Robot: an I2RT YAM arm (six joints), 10 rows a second.
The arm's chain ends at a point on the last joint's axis. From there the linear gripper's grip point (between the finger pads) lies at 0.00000 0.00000 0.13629 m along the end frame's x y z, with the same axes.
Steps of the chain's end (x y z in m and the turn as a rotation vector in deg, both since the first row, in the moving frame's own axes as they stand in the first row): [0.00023, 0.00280, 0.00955, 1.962, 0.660, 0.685]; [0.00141, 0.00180, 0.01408, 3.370, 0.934, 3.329]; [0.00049, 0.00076, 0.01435, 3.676, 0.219, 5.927]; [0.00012, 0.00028, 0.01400, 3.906, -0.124, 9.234]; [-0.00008, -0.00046, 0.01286, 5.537, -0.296, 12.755]
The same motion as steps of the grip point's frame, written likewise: [0.00183, -0.00186, 0.00946, 1.962, 0.660, 0.685]; [0.00386, -0.00614, 0.01383, 3.370, 0.934, 3.329]; [0.00146, -0.00794, 0.01407, 3.676, 0.219, 5.927]; [0.00057, -0.00899, 0.01368, 3.906, -0.124, 9.234]; [0.00068, -0.01358, 0.01222, 5.537, -0.296, 12.755]
